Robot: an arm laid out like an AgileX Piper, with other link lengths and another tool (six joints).
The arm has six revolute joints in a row. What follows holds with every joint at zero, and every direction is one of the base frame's. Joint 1 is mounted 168.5 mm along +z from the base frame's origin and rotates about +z. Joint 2 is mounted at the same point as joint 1 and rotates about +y. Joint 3 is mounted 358.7 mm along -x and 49 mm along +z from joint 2 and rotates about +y. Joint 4 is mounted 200.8 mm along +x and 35.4 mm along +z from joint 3 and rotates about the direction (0.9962, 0, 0.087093). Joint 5 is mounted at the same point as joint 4 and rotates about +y. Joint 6 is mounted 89.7 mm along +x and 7.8 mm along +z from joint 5 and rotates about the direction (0.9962, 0, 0.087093). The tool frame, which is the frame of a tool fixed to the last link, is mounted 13.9 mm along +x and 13 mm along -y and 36.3 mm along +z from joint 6; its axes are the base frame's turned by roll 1.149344, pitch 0.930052 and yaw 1.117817 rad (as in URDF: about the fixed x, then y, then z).
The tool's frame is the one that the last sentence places.
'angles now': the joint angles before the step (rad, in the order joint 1, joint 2, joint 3, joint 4, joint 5, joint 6). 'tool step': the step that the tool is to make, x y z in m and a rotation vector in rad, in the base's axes. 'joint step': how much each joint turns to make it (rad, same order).
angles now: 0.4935, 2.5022, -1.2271, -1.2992, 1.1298, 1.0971
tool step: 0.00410, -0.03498, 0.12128, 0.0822, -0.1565, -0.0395
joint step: -0.0799, -0.2862, 0.0000, 0.0204, 0.0067, -0.1237
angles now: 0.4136, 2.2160, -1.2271, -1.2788, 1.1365, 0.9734
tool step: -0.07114, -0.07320, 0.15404, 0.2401, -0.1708, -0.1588
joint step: -0.1259, -0.4483, 0.0016, 0.2511, 0.0109, -0.2387
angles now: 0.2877, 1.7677, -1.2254, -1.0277, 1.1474, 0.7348
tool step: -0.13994, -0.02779, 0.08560, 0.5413, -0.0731, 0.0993
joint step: -0.1458, -0.4862, 0.0030, 0.6644, -0.0044, -0.4870
